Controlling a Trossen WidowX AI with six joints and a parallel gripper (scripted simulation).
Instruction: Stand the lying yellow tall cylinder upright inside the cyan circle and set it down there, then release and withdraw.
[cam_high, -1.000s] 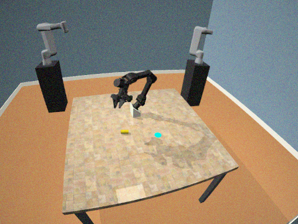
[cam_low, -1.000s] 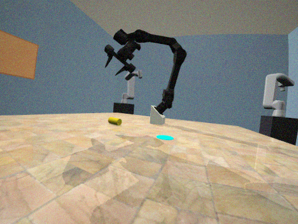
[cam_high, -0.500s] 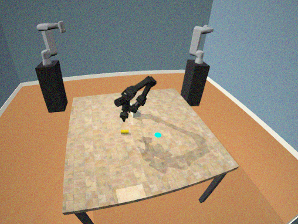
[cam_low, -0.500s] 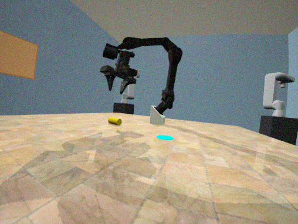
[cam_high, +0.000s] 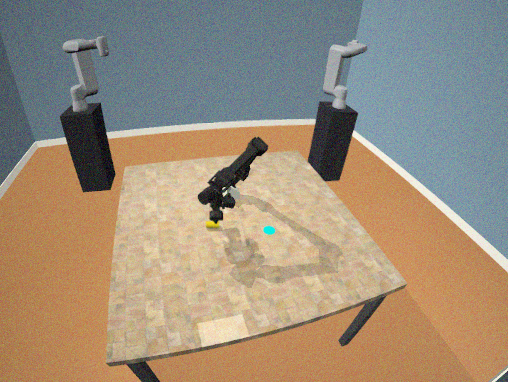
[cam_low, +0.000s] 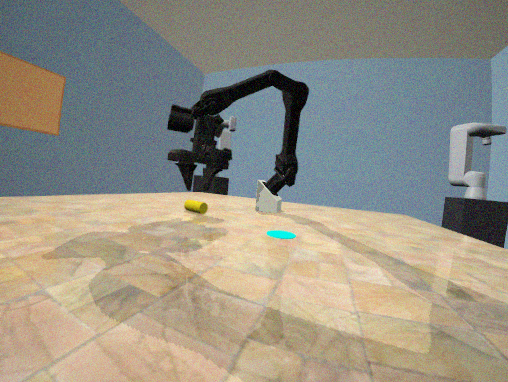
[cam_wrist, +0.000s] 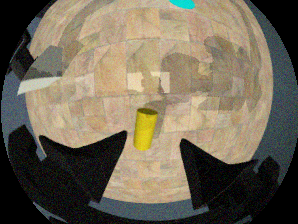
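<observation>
The yellow cylinder is 5 cm below my gripper tip, 2 cm to the right of it and 1 cm behind it. Round my gripper tip: cyan circle: 26 cm to the left, 6 cm below, 5 cm ahead.
</observation>
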